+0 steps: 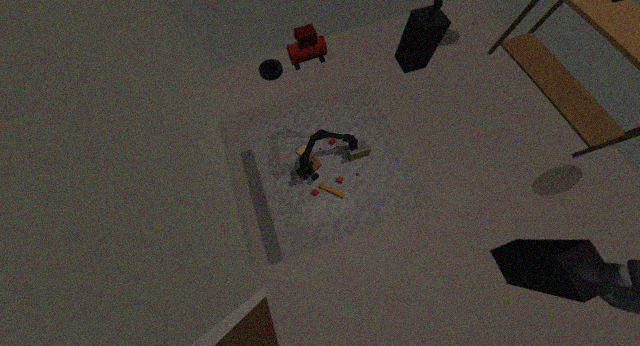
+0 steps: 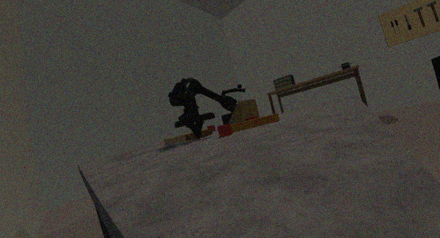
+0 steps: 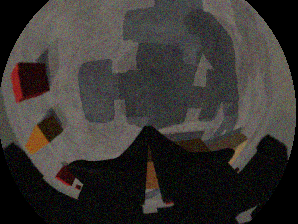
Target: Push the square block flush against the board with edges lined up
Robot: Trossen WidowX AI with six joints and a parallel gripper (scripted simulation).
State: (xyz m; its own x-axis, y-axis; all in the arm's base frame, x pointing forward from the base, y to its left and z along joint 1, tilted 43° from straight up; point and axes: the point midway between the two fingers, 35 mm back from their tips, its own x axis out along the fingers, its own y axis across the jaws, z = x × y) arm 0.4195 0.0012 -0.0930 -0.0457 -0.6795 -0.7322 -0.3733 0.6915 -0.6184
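My gripper tip is now 5 cm past the brown square block, 6 cm to the left of it and 1 cm below it. From my gripper tip the other things lie so: tan board 2 cm behind, 19 cm to the right, 1 cm above; yellow bar 13 cm behind, 21 cm to the left, 1 cm above.
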